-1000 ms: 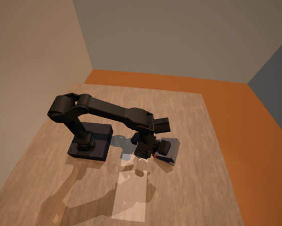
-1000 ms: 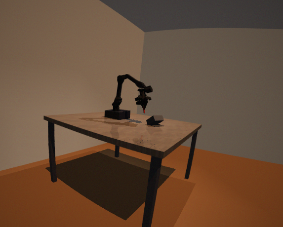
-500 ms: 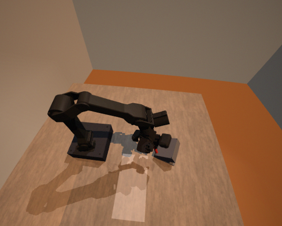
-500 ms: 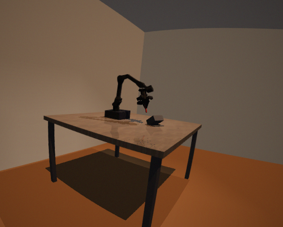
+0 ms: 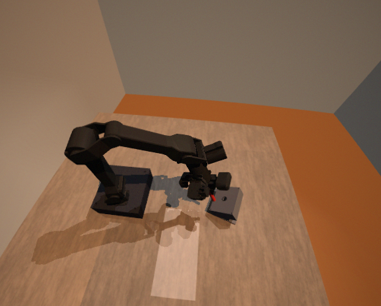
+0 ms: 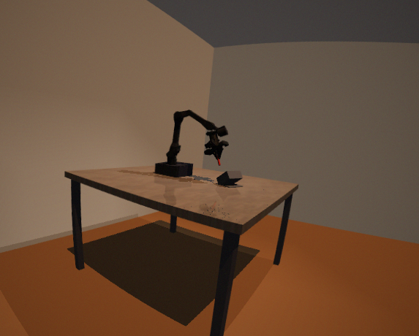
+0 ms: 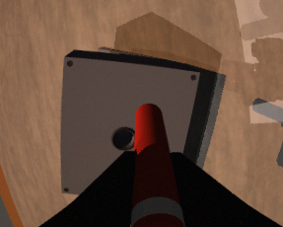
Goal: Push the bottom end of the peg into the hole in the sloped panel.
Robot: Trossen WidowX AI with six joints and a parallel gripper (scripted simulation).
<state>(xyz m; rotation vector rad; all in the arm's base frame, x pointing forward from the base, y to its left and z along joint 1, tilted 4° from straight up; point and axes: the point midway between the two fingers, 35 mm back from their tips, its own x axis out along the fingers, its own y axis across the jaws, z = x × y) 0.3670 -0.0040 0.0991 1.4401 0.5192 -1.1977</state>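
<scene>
Now: gripper tip 90 mm short of the grey sloped panel, 10 mm to the right of it and 110 mm above it. Also, from my gripper tip: round peg (10 mm behind, 10 mm above).
</scene>
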